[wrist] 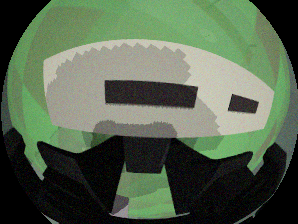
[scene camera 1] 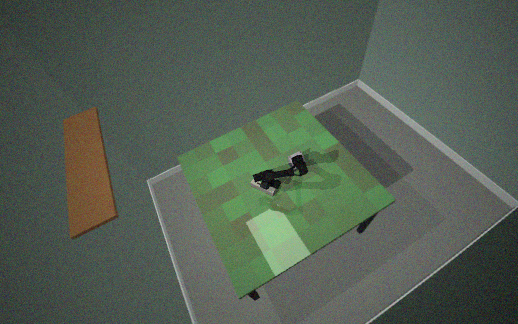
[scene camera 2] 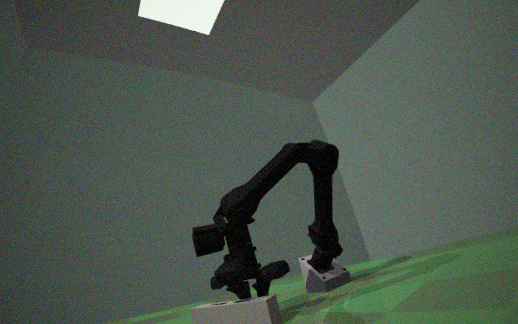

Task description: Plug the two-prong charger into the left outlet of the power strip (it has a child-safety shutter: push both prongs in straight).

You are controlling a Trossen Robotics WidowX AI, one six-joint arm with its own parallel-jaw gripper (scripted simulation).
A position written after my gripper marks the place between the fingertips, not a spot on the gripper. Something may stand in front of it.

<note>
In view: my gripper (wrist: 145,135) and a dark charger (wrist: 142,154).
</note>
